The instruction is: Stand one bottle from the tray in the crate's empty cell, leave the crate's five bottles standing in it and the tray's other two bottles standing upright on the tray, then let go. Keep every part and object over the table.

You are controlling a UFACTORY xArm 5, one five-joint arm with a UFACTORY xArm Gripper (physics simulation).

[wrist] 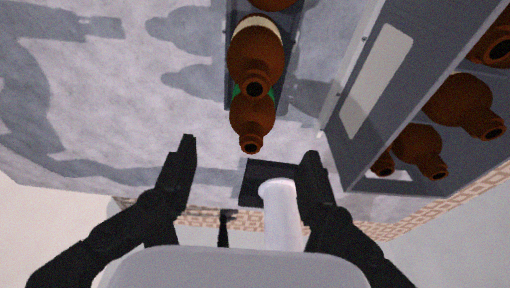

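My gripper is open, with nothing between its fingers. Three brown bottles stand on the dark tray at the upper middle: one bottle is cut by the top edge, one cream-labelled bottle is behind the green-labelled bottle. The green-labelled bottle's mouth appears between the fingertips, but its distance from them is hard to tell. The grey crate is at the right, partly out of view. Inside it show brown bottles. The crate's empty cell does not show.
The crate's near side wall bears a pale panel and stands right of the tray. A white cylindrical arm part rises from a black base beyond the fingers. The table's edge runs across the lower part of the view.
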